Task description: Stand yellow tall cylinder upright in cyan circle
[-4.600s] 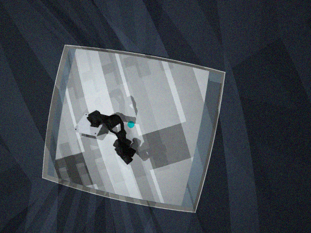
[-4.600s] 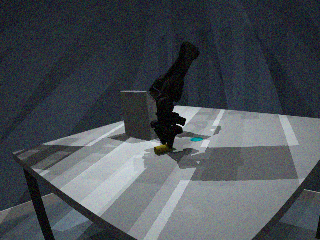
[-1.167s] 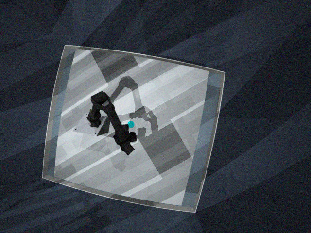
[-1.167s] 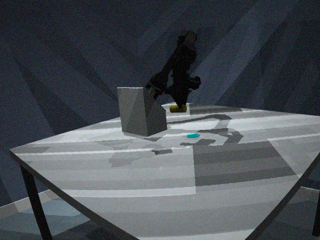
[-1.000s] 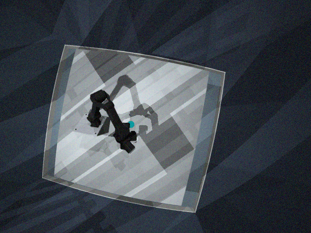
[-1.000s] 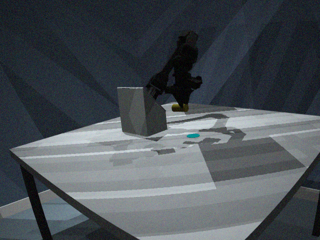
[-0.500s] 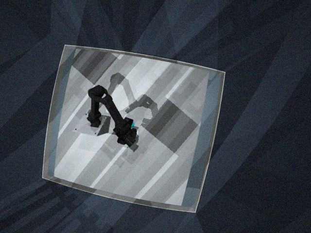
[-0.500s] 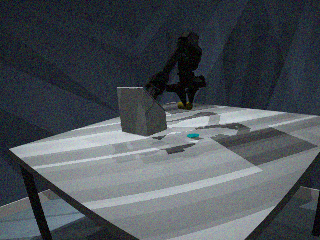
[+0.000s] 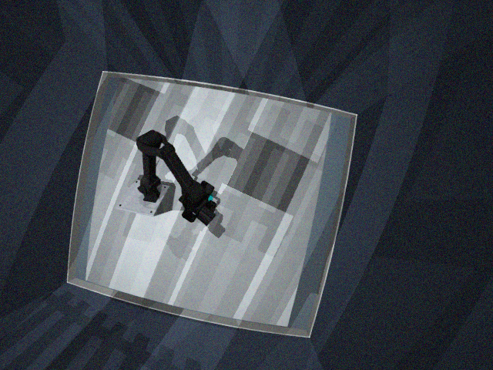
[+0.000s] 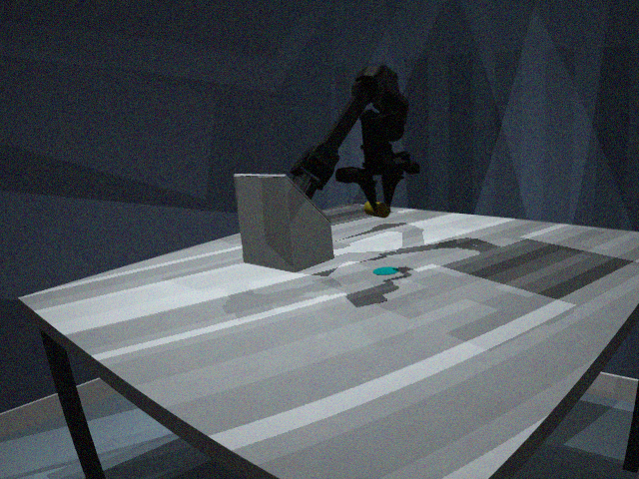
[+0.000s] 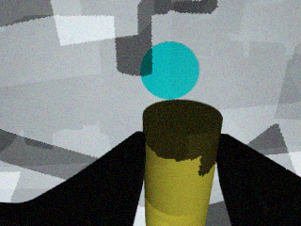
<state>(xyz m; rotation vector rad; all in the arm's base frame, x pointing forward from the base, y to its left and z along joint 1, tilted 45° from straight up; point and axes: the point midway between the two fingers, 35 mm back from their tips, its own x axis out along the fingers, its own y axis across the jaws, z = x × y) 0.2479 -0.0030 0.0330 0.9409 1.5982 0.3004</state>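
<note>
My gripper tip is 15 cm above the cyan circle. Also, from my gripper tip: yellow tall cylinder: 2 cm behind, 1 cm to the left.
</note>
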